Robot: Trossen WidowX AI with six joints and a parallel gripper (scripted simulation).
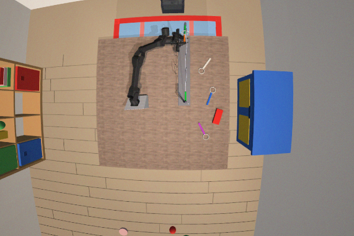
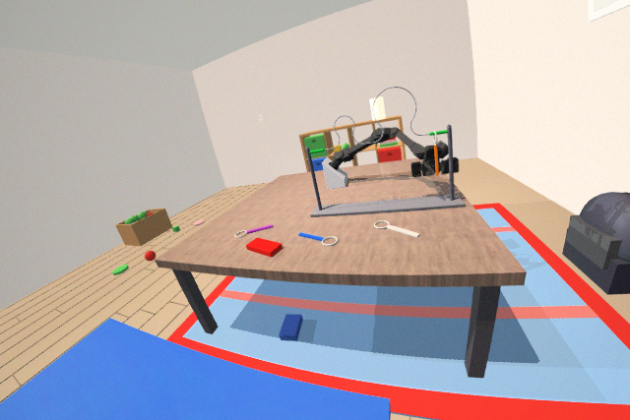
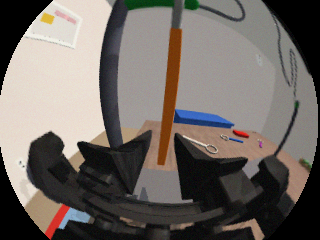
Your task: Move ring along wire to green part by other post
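Now: the orange-handled ring 3 cm behind my gripper tip and 9 cm above it. The rest, counted from my gripper tip: red block: 28 cm ahead, 66 cm to the right, 13 cm below; then white-handled ring: 16 cm ahead, 20 cm to the right, 14 cm below; then blue-handled ring: 22 cm ahead, 45 cm to the right, 14 cm below.
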